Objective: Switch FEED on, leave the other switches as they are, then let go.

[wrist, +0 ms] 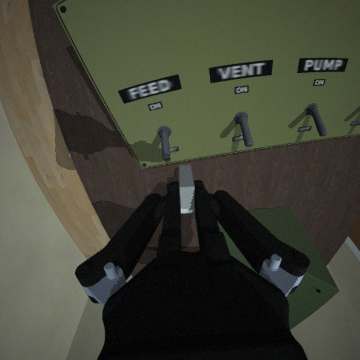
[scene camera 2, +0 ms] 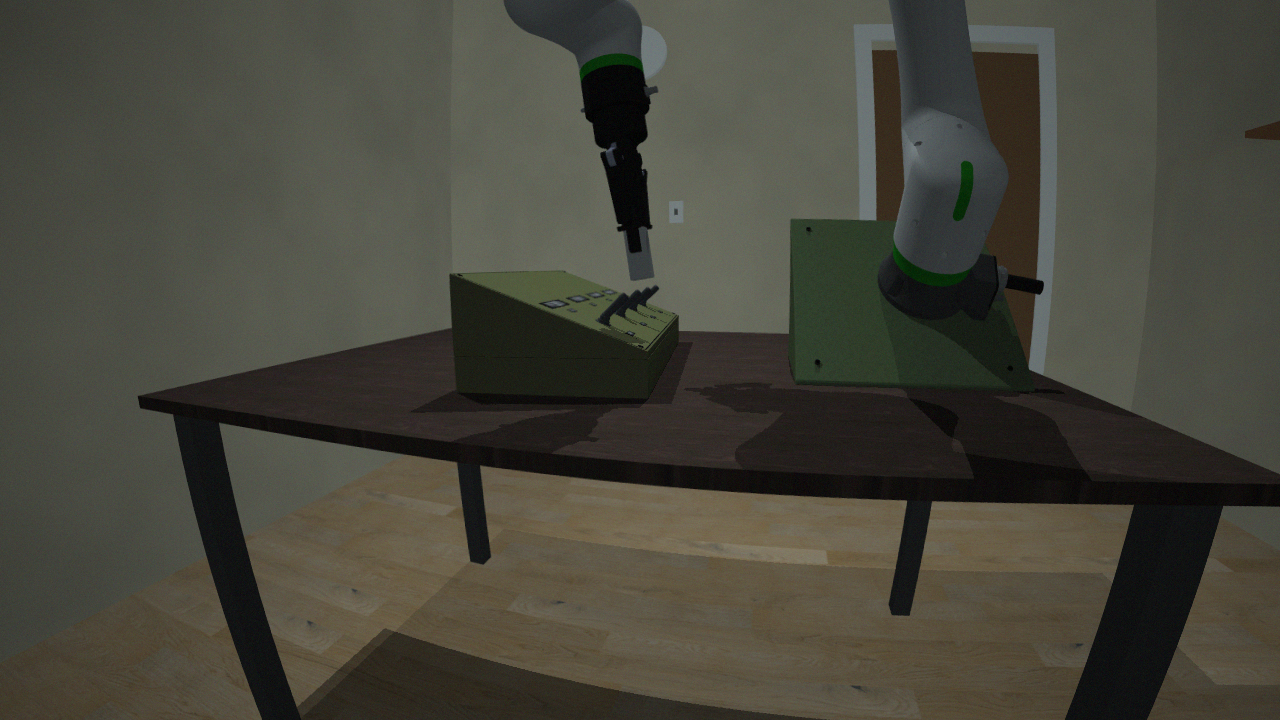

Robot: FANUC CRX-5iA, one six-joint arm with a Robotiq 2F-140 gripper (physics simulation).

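Places are measured from the arm's base along level axes (x ahead, y left, z up), in millimetres.
Pixels of known places: gripper, fingertip midpoint: (wrist: 184,174) (scene camera 2: 642,278); arm's base, link origin: (scene camera 2: 922,284).
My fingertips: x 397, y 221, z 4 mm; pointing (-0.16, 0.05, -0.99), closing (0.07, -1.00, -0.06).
Ahead of a thing's pixels: the offset from my fingertips to its top centre. Level surfaces: height alone.
The green switch box (scene camera 2: 546,344) (wrist: 200,35) has a sloped panel with a row of dark levers. The FEED lever {32 mm left, 28 mm ahead, 18 mm down} (wrist: 165,143) sits at the panel's left end in the wrist view and points down, away from its ON mark, beside its lower label. The VENT lever {85 mm right, 56 mm ahead, 18 mm down} (wrist: 244,130) and the PUMP lever {202 mm right, 85 mm ahead, 18 mm down} (wrist: 317,120) also point down, away from ON. My gripper (scene camera 2: 640,266) (wrist: 184,174) is shut with nothing between its fingers. In the wrist view its tips are just below and right of the FEED lever; in the scene view they are above the levers, apart from them.
The dark table {145 mm down} (scene camera 2: 295,394) carries the box. A large green wedge-shaped block (scene camera 2: 841,313) (wrist: 312,295) stands at the right, with the arm's base (scene camera 2: 930,291) mounted at it. A further lever partly shows at the wrist view's right edge. A door (scene camera 2: 1002,134) is behind.
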